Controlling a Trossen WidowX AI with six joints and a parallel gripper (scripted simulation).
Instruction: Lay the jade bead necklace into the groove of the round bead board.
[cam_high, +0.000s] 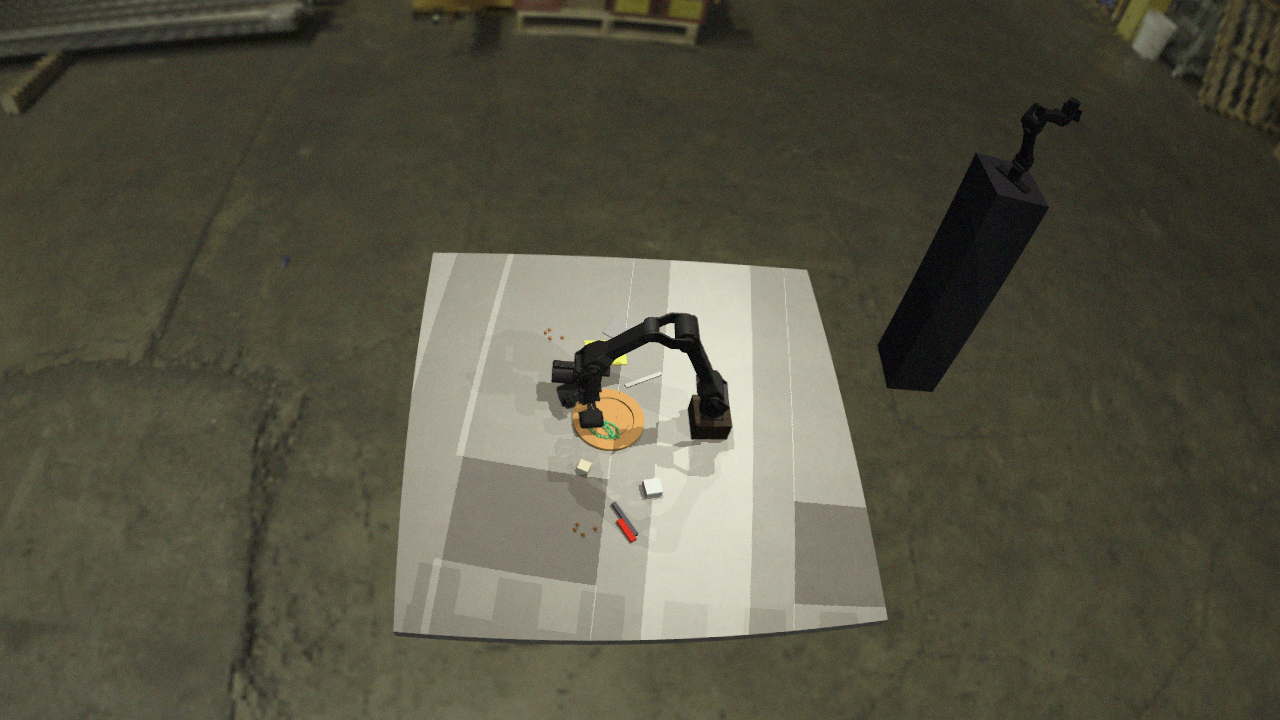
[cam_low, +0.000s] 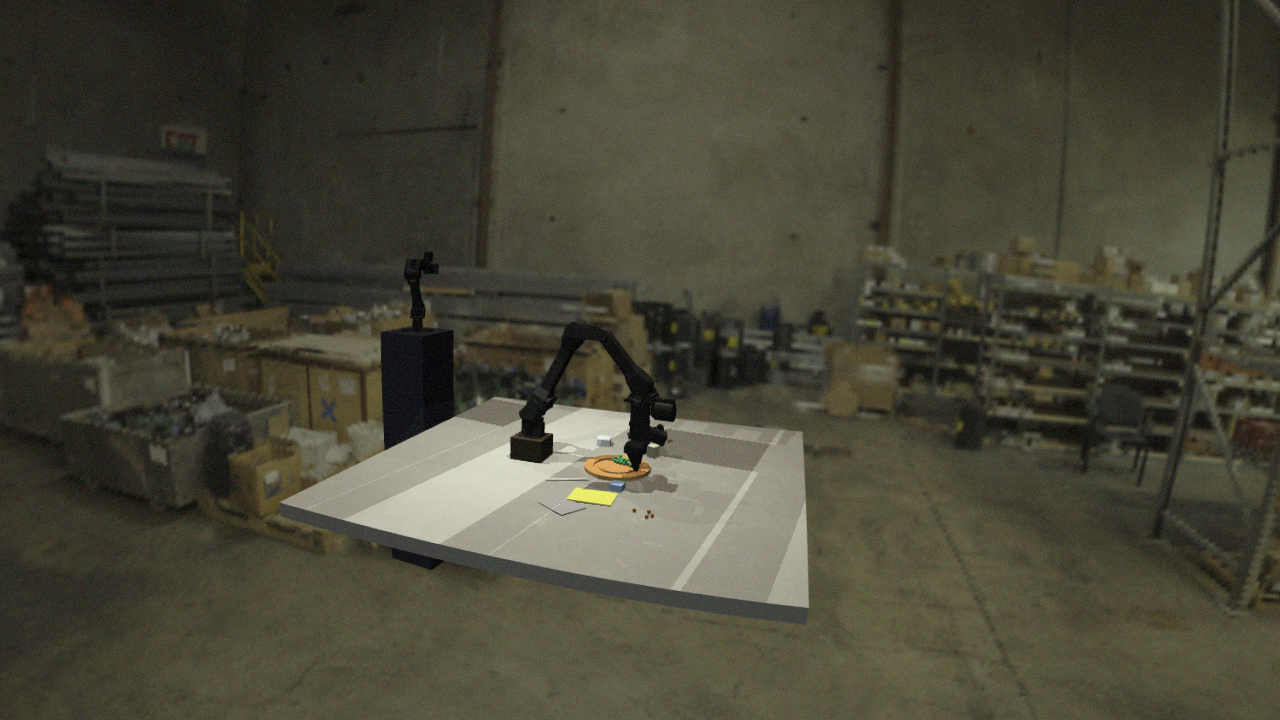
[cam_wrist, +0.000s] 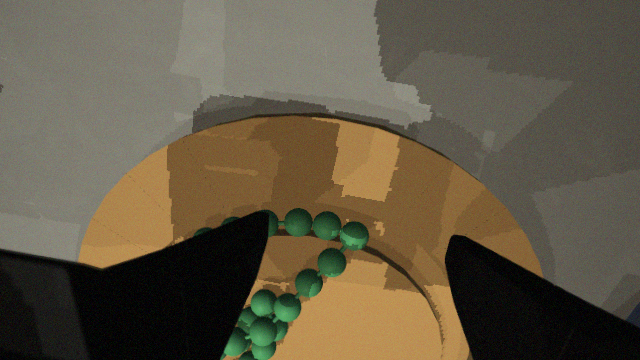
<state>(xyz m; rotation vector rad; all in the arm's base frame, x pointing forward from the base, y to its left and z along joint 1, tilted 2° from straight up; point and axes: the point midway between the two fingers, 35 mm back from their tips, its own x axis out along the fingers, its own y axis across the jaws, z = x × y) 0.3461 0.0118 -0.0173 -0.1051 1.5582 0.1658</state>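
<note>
Now: the blue block 10 mm behind my gripper tip, 150 mm to the right of it and 10 mm below it. Also, from my gripper tip: yellow pad 50 mm behind, 230 mm to the right, 10 mm below; white strip 160 mm behind, 150 mm to the right, 20 mm below; cream cube 180 mm to the left.
</note>
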